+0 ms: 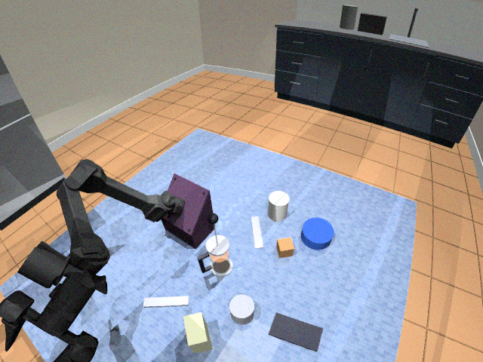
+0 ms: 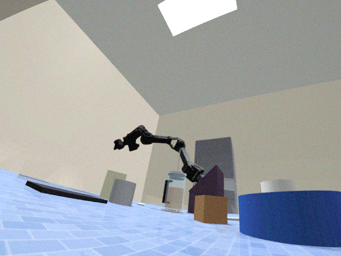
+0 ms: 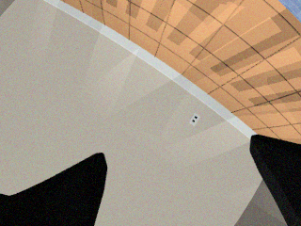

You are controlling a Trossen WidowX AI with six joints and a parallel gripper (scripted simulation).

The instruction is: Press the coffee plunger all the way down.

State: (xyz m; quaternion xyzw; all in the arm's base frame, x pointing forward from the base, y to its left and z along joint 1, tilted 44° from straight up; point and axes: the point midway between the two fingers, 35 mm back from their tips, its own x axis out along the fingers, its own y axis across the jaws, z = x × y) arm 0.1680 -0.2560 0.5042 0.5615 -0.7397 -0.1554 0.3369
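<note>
Now: the coffee press 49 cm to the left of my gripper tip, 18 cm below it and 6 cm ahead of it. From my gripper tip the other things lie so: orange cube 68 cm to the left, 29 cm below, 23 cm ahead; dark slab 43 cm to the left, 39 cm ahead, 31 cm below; yellow block 27 cm to the left, 26 cm below, 16 cm ahead.
</note>
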